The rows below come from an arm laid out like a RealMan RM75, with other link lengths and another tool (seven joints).
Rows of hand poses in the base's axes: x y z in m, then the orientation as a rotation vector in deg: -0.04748, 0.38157, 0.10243, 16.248, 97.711, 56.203; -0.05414, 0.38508, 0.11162, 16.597, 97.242, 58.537; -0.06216, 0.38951, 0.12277, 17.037, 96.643, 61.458; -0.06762, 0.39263, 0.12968, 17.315, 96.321, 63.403; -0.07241, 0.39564, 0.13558, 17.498, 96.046, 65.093; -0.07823, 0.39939, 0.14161, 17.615, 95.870, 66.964; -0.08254, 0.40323, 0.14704, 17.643, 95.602, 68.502; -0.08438, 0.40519, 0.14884, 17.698, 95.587, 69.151; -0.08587, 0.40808, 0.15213, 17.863, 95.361, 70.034; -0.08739, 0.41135, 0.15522, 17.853, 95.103, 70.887; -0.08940, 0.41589, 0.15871, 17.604, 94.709, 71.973; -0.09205, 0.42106, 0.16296, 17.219, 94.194, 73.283; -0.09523, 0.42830, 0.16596, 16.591, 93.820, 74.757; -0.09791, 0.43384, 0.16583, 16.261, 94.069, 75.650; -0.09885, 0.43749, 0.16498, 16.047, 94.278, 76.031; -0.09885, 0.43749, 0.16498, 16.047, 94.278, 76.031; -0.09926, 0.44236, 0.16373, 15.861, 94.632, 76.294; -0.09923, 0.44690, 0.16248, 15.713, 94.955, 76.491; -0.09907, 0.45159, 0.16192, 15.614, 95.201, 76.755
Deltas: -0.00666, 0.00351, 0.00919, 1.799, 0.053, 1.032; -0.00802, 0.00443, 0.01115, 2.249, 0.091, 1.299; -0.00546, 0.00312, 0.00691, 1.461, 0.138, 0.908; -0.00479, 0.00301, 0.00590, 1.238, 0.110, 0.827; -0.00582, 0.00375, 0.00603, 1.286, 0.200, 1.013; -0.00431, 0.00384, 0.00543, 1.065, 0.044, 0.827; -0.00184, 0.00196, 0.00180, 0.434, 0.120, 0.364; -0.00149, 0.00289, 0.00329, 0.699, 0.047, 0.372; -0.00152, 0.00327, 0.00309, 0.616, -0.065, 0.434; -0.00201, 0.00454, 0.00349, 0.706, -0.245, 0.652; -0.00265, 0.00517, 0.00425, 0.829, -0.361, 0.818; -0.00318, 0.00724, 0.00300, 0.775, -0.334, 1.103; -0.00268, 0.00554, -0.00013, 0.309, 0.191, 0.826; -0.00094, 0.00365, -0.00085, 0.062, 0.123, 0.429; 0.00000, 0.00000, 0.00000, 0.000, 0.000, 0.000; -0.00041, 0.00487, -0.00125, -0.053, 0.225, 0.396; 0.00003, 0.00454, -0.00125, -0.066, 0.208, 0.323; 0.00016, 0.00469, -0.00056, 0.024, 0.188, 0.310
